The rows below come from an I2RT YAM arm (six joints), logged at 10 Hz.
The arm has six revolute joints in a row. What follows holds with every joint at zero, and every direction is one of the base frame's.
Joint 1 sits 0.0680 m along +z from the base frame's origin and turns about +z.
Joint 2 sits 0.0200 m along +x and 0.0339 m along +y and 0.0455 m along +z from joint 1 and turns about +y.
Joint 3 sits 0.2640 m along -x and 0.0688 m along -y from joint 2 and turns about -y.
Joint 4 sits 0.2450 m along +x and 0.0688 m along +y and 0.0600 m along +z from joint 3 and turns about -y.
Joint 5 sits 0.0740 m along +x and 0.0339 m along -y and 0.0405 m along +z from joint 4 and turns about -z.
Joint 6 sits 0.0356 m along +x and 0.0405 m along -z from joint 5 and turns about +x.
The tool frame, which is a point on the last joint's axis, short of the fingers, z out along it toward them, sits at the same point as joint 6; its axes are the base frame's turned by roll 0.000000, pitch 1.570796 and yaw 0.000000 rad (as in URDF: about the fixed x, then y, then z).
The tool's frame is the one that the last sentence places.
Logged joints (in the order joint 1, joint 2, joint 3, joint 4, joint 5, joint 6), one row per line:
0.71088, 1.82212, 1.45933, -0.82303, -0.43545, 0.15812
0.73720, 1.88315, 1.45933, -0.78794, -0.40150, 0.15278
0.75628, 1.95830, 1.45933, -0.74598, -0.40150, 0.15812
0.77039, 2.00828, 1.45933, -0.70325, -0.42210, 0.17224
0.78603, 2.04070, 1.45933, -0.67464, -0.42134, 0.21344
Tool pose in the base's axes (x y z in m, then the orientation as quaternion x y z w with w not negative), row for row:
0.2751, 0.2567, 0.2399, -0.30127, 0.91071, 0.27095, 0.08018
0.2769, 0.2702, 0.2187, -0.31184, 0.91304, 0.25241, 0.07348
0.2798, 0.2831, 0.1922, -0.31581, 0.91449, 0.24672, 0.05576
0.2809, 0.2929, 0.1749, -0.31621, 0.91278, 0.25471, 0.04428
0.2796, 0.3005, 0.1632, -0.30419, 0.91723, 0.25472, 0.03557
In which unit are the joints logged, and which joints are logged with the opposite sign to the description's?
The joints are logged in radians. Opposite sign: none.
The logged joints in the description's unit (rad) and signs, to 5 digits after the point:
0.71088, 1.82212, 1.45933, -0.82303, -0.43545, 0.15812
0.73720, 1.88315, 1.45933, -0.78794, -0.40150, 0.15278
0.75628, 1.95830, 1.45933, -0.74598, -0.40150, 0.15812
0.77039, 2.00828, 1.45933, -0.70325, -0.42210, 0.17224
0.78603, 2.04070, 1.45933, -0.67464, -0.42134, 0.21344

